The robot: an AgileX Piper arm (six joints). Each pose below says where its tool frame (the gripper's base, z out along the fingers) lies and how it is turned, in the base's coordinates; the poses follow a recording.
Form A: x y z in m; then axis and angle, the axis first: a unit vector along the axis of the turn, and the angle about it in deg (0 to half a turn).
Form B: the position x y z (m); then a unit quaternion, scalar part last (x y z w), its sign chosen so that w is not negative. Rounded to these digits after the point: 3 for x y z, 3 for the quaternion.
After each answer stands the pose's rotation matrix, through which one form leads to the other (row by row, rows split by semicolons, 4 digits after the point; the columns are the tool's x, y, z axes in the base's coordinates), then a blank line. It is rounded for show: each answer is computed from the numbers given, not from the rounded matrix.
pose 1, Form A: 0.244, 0.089, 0.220, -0.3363, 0.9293, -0.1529, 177.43
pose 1, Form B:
0.244, 0.089, 0.220, -0.336, 0.929, -0.153, 0.022
-0.7729 -0.6178 0.1444; -0.6315 0.7272 -0.2689; 0.0611 -0.2991 -0.9523

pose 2, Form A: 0.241, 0.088, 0.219, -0.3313, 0.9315, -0.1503, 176.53
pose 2, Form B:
0.241, 0.088, 0.219, -0.331, 0.931, -0.150, 0.030
-0.7789 -0.6075 0.1559; -0.6257 0.7356 -0.2597; 0.0431 -0.2998 -0.9530

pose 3, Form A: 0.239, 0.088, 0.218, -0.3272, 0.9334, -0.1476, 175.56
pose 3, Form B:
0.239, 0.088, 0.218, -0.327, 0.933, -0.147, 0.039
-0.7832 -0.5984 0.1687; -0.6213 0.7427 -0.2498; 0.0242 -0.3004 -0.9535

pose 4, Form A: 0.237, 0.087, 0.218, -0.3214, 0.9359, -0.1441, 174.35
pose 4, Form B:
0.237, 0.087, 0.218, -0.321, 0.935, -0.144, 0.049
-0.7890 -0.5860 0.1845; -0.6143 0.7525 -0.2374; 0.0003 -0.3007 -0.9537

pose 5, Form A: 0.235, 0.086, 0.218, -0.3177, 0.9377, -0.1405, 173.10
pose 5, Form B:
0.235, 0.086, 0.218, -0.317, 0.936, -0.140, 0.060
-0.7916 -0.5768 0.2016; -0.6106 0.7595 -0.2244; -0.0237 -0.3007 -0.9534

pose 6, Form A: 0.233, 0.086, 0.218, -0.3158, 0.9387, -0.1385, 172.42
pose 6, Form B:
0.233, 0.086, 0.218, -0.315, 0.937, -0.138, 0.066
-0.7927 -0.5720 0.2109; -0.6085 0.7632 -0.2172; -0.0367 -0.3005 -0.9531

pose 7, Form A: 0.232, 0.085, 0.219, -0.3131, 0.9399, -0.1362, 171.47
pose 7, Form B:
0.232, 0.085, 0.219, -0.312, 0.937, -0.136, 0.074
-0.7940 -0.5651 0.2242; -0.6055 0.7681 -0.2082; -0.0546 -0.3011 -0.9520

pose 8, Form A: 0.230, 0.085, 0.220, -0.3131, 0.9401, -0.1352, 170.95
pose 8, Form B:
0.230, 0.085, 0.220, -0.312, 0.937, -0.135, 0.079
-0.7927 -0.5637 0.2320; -0.6062 0.7688 -0.2033; -0.0637 -0.3018 -0.9512

